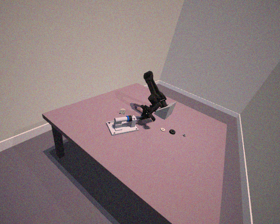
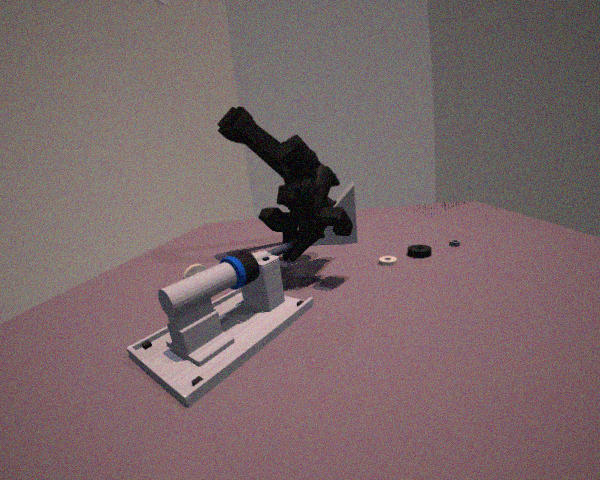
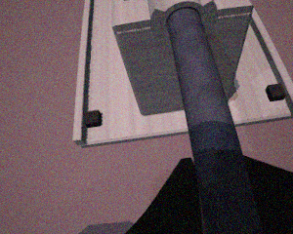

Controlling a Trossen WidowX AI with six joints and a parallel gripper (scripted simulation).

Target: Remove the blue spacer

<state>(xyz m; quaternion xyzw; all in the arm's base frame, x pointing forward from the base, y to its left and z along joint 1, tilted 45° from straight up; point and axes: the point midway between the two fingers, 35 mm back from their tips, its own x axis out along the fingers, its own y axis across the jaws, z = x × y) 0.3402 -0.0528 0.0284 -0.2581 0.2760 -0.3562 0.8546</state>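
My gripper tip is 50 mm short of the dark shaft, 30 mm to the left of it and 20 mm below it. Also, from my gripper tip: grey ring: 370 mm to the left, 180 mm behind, 50 mm below; black spacer: 90 mm ahead, 50 mm to the right, 20 mm above; blue spacer: 110 mm ahead, 60 mm to the right, 20 mm above.
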